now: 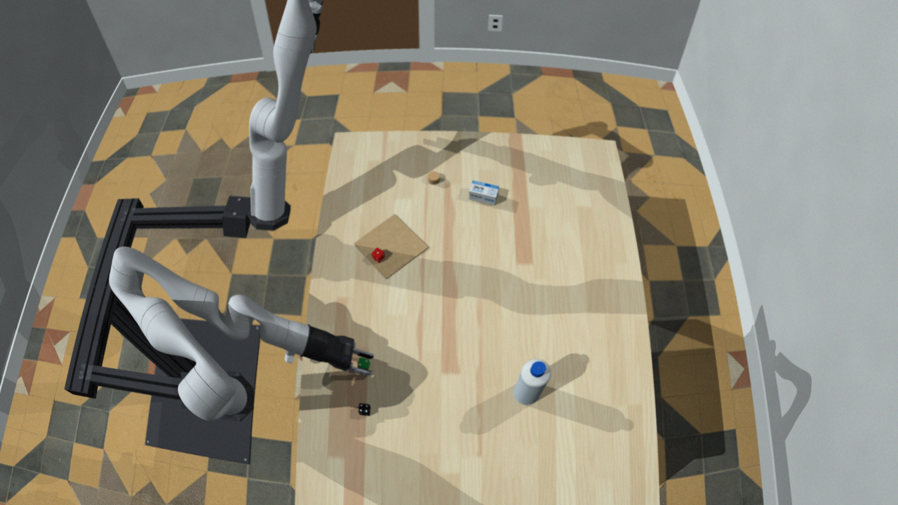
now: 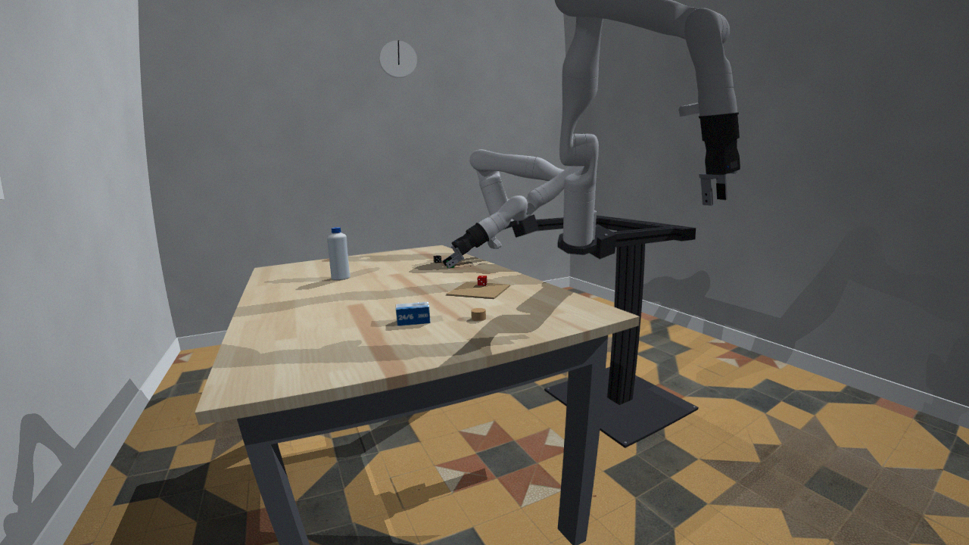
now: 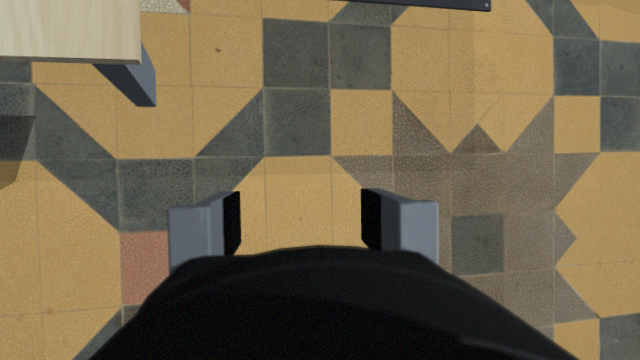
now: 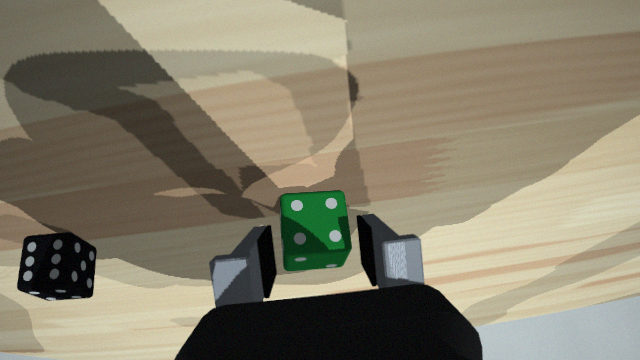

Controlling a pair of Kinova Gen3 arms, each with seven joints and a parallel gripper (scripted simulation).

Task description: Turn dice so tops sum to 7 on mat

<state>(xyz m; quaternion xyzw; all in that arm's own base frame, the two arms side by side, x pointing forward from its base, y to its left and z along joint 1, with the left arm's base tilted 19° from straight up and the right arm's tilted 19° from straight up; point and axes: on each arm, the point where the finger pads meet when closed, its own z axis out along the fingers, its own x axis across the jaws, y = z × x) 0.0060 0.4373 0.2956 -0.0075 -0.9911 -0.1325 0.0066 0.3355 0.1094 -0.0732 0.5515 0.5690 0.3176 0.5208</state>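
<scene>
Now: the green die 1 cm below my right hand. The rest, counted from my right hand: red die (30 cm to the left); then brown square mat (3 cm ahead, 34 cm to the left, 2 cm below); then black die (1 cm ahead, 12 cm to the right, 1 cm below).
</scene>
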